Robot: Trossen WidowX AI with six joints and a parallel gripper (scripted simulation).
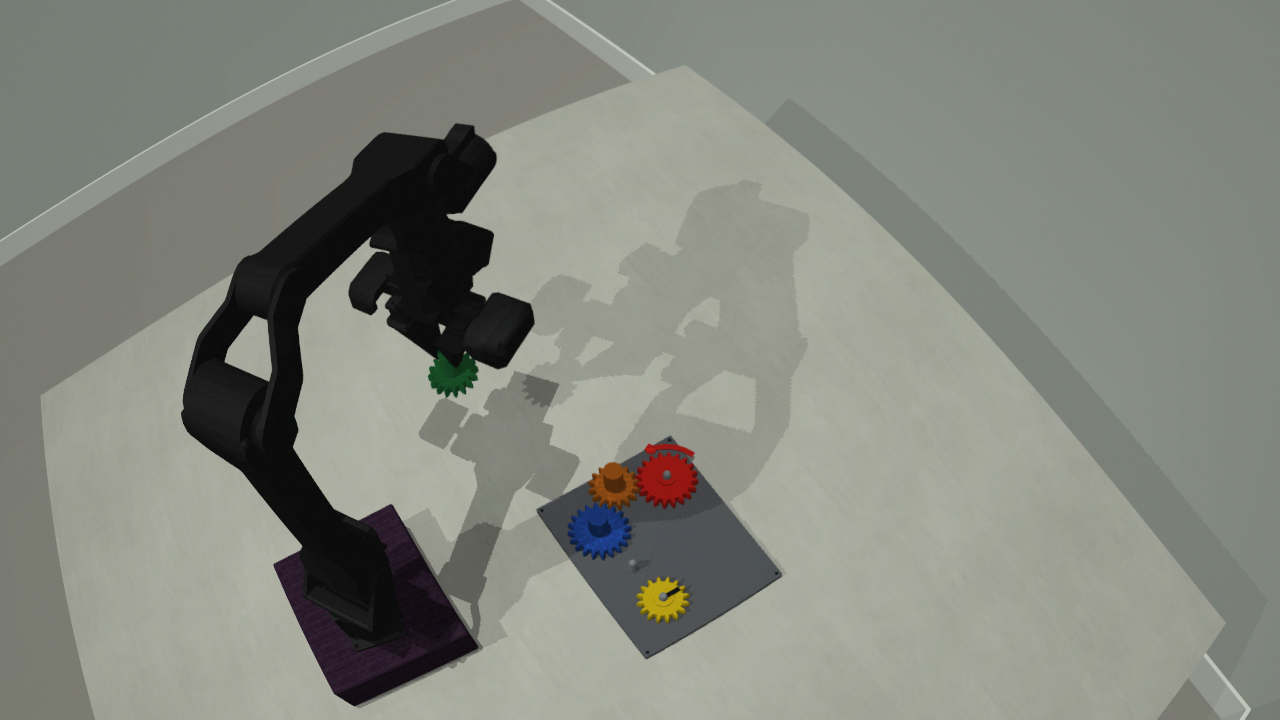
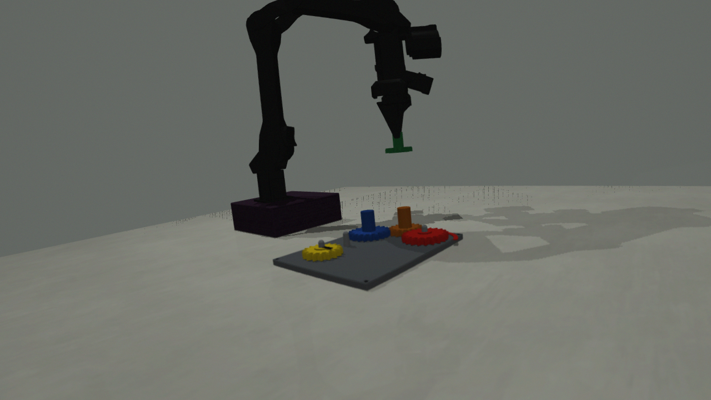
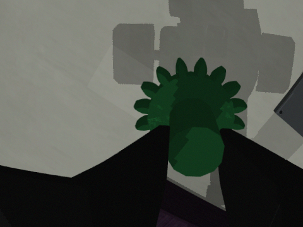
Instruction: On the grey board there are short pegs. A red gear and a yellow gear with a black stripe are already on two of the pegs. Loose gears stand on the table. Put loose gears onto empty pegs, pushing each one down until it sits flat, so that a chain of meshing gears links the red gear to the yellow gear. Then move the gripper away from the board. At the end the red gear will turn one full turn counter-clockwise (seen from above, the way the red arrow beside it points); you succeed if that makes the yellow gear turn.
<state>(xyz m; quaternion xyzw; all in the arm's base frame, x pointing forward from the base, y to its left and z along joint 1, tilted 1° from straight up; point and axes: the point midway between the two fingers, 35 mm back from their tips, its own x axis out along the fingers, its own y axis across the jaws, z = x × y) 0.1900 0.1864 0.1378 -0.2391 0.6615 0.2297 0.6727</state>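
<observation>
Right now the yellow gear is 100 mm ahead of my gripper tip, 270 mm to the right of it and 140 mm below it. The rest, counted from my gripper tip: orange gear (120 mm ahead, 120 mm to the right, 130 mm below); blue gear (80 mm ahead, 160 mm to the right, 130 mm below); green gear (10 mm below).
</observation>
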